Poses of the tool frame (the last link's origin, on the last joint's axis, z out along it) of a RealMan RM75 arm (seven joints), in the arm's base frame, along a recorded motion.
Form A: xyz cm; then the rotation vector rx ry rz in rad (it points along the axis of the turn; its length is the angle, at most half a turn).
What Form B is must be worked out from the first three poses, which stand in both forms.
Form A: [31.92 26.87 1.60 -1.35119 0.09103 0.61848]
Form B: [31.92 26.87 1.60 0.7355 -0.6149 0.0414 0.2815]
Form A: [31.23 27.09 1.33 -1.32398 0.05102 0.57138]
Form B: [31.23 27.09 1.33 0.7508 -0.6060 0.0234 0.2615]
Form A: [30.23 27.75 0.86 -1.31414 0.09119 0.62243]
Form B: [30.23 27.75 0.86 0.7462 -0.6005 0.0417 0.2844]
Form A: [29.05 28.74 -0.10 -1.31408 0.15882 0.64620]
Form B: [29.05 28.74 -0.10 0.7408 -0.5992 0.0724 0.2947]
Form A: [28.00 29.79 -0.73 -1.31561 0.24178 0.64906]
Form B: [28.00 29.79 -0.73 0.7362 -0.5989 0.1101 0.2955]
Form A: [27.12 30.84 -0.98 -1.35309 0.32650 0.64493]
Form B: [27.12 30.84 -0.98 0.7200 -0.6121 0.1477 0.2918]
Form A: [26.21 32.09 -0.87 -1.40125 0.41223 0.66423]
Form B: [26.21 32.09 -0.87 0.6951 -0.6278 0.1847 0.2976]
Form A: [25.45 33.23 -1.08 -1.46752 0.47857 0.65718]
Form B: [25.45 33.23 -1.08 0.6683 -0.6507 0.2122 0.2914]
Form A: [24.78 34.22 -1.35 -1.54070 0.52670 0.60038]
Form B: [24.78 34.22 -1.35 0.6466 -0.6773 0.2315 0.2639]
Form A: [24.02 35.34 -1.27 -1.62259 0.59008 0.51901]
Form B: [24.02 35.34 -1.27 0.6205 -0.7058 0.2567 0.2258]
